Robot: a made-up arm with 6 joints. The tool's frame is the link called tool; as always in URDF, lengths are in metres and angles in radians. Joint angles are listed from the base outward.
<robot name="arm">
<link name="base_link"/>
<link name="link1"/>
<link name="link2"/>
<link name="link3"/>
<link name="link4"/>
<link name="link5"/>
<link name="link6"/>
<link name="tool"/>
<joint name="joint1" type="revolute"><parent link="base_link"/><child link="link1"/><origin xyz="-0.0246 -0.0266 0.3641"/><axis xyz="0 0 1"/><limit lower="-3.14" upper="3.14"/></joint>
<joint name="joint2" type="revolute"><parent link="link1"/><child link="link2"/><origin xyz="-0.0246 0.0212 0"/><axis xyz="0 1 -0.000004"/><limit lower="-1.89" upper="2.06"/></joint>
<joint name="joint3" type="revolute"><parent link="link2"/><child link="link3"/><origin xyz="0.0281 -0.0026 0.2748"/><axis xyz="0 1 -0.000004"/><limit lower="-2.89" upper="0.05"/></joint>
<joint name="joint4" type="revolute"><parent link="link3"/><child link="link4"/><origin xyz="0.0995 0.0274 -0.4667"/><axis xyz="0 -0.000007 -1"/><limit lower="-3.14" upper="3.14"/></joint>
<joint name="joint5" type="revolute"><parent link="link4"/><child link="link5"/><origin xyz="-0.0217 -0.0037 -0.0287"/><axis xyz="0 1 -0.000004"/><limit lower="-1.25" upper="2.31"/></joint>
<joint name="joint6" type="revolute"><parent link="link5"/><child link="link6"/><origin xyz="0.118 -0.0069 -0.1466"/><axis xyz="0 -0.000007 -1"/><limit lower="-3.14" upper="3.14"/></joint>
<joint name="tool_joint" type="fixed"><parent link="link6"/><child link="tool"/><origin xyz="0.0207 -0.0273 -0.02" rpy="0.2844 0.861 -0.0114"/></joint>
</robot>
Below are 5 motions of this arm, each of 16 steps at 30 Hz.
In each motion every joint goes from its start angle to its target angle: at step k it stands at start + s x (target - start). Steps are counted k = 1, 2, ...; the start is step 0. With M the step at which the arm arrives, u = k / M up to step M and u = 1 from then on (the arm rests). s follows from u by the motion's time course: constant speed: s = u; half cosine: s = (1 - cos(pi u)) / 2; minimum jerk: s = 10 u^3 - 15 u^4 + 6 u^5.
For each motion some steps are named. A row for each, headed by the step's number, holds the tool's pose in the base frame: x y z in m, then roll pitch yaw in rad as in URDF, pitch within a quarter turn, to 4 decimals.
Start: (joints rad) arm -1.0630 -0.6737 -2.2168 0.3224 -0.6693 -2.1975
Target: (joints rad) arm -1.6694 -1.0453 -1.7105 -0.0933 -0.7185 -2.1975
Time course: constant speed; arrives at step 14
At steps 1, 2, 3, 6, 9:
1: -0.1505 0.2574 1.1921 2.7560 -1.0828 0.6798
2: -0.1338 0.2661 1.1887 2.7718 -1.0773 0.5936
3: -0.1164 0.2736 1.1851 2.7870 -1.0711 0.5082
6: -0.0614 0.2886 1.1727 2.8281 -1.0485 0.2565
9: -0.0039 0.2918 1.1582 2.8614 -1.0203 0.0132

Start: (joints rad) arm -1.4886 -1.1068 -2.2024 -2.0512 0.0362 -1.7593
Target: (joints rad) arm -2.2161 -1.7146 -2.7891 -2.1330 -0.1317 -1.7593
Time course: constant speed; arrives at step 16
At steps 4, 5, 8, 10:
4: 0.1787 0.5565 1.0529 -2.1388 -1.1366 -2.9668
5: 0.2126 0.5903 1.0169 -1.9755 -1.1557 3.1132
8: 0.3300 0.6639 0.8921 -1.4633 -1.1401 2.4790
10: 0.4162 0.6870 0.7968 -1.1874 -1.0752 2.1203

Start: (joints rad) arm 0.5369 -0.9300 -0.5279 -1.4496 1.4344 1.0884
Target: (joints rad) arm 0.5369 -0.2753 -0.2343 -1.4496 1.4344 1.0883
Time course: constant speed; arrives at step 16
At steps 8, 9, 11, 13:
8: 0.4080 0.0791 0.3626 -0.7657 -0.1901 -0.3747
9: 0.4034 0.0763 0.3337 -0.8131 -0.1536 -0.3666
11: 0.3894 0.0680 0.2777 -0.9065 -0.0796 -0.3557
13: 0.3697 0.0563 0.2248 -0.9987 -0.0050 -0.3518

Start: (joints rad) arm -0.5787 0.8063 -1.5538 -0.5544 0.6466 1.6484
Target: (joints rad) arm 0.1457 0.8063 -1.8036 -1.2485 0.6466 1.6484
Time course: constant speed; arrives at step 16
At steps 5, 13, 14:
5: 0.6767 -0.2955 0.1327 0.3451 0.3252 -1.3902
13: 0.7838 -0.0311 0.2217 0.2834 0.0356 -0.8185
14: 0.7894 0.0060 0.2334 0.2704 -0.0009 -0.7485

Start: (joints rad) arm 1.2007 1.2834 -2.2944 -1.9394 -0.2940 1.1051
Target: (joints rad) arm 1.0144 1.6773 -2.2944 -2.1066 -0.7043 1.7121
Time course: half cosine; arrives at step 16
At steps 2, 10, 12, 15, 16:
2: 0.1114 0.8017 0.1490 -0.1736 0.0361 1.9328
10: 0.1378 0.6695 -0.0517 0.4079 0.2099 1.8499
12: 0.1374 0.6297 -0.0936 0.5564 0.2711 1.8348
15: 0.1346 0.5945 -0.1261 0.6834 0.3280 1.8270
16: 0.1344 0.5920 -0.1283 0.6924 0.3321 1.8267

